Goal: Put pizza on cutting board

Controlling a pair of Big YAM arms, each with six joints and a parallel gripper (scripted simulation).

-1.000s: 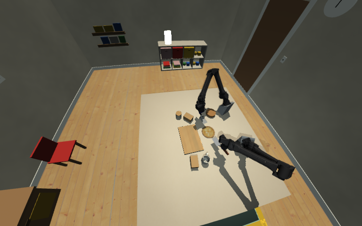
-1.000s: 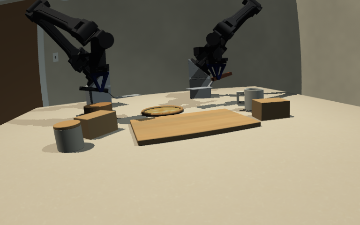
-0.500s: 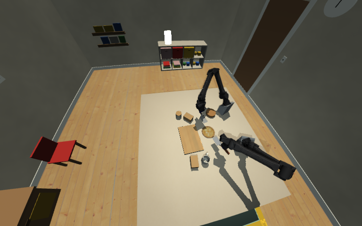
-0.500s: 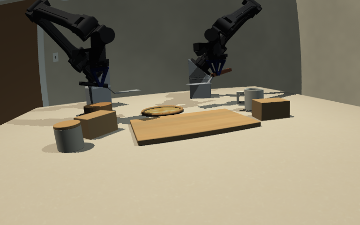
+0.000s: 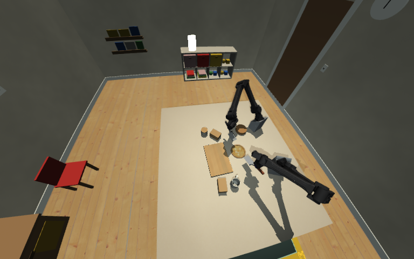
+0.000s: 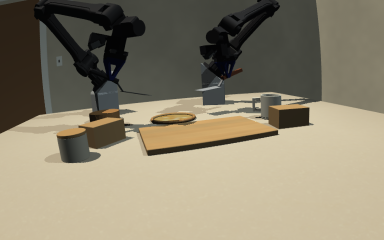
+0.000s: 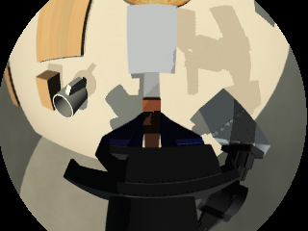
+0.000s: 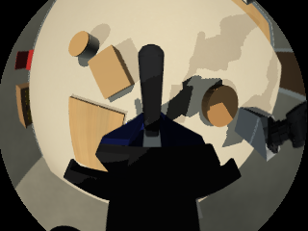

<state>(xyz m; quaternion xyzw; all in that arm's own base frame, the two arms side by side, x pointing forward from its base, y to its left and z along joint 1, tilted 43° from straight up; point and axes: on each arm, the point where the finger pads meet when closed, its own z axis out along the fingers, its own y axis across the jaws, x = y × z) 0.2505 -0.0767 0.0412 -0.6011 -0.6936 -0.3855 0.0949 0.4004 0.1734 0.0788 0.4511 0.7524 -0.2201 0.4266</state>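
Right now the pizza is 25 cm to the right of my left hand, 15 cm below it and 7 cm ahead of it. The rest, counted from my left hand: cutting board (33 cm ahead, 20 cm to the right, 14 cm below); then black-handled turner (46 cm to the right, 16 cm ahead, 2 cm above); then brown-handled turner (3 cm to the right, 2 cm below, 1 cm ahead).
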